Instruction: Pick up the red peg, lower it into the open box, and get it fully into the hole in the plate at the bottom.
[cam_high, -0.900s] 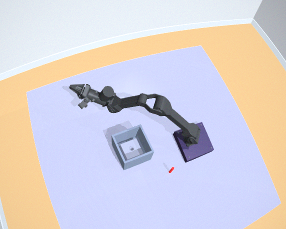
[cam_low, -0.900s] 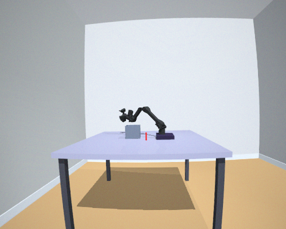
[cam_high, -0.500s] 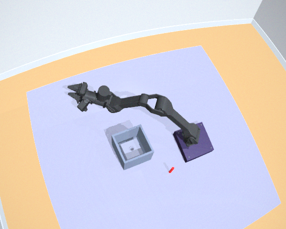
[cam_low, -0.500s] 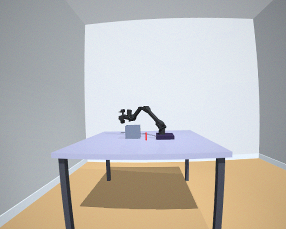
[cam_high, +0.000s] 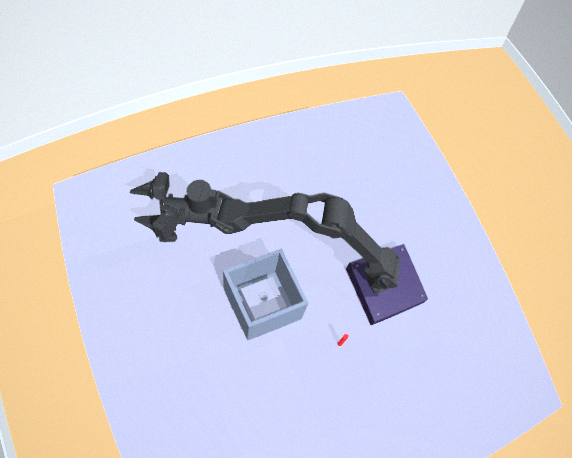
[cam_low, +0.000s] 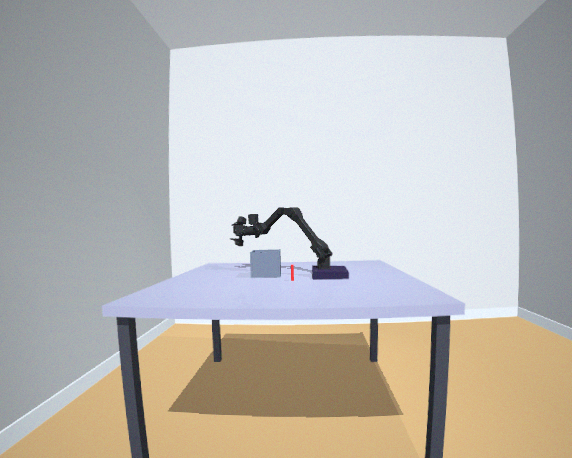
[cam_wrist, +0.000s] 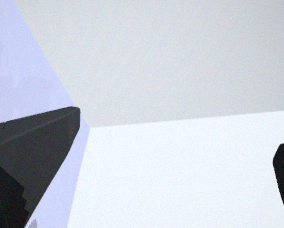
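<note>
Now: gripper tip 42 cm past the red peg, 45 cm to the right of it and 20 cm above it. Round my gripper tip: plate: 26 cm behind, 27 cm to the left, 20 cm below.
</note>
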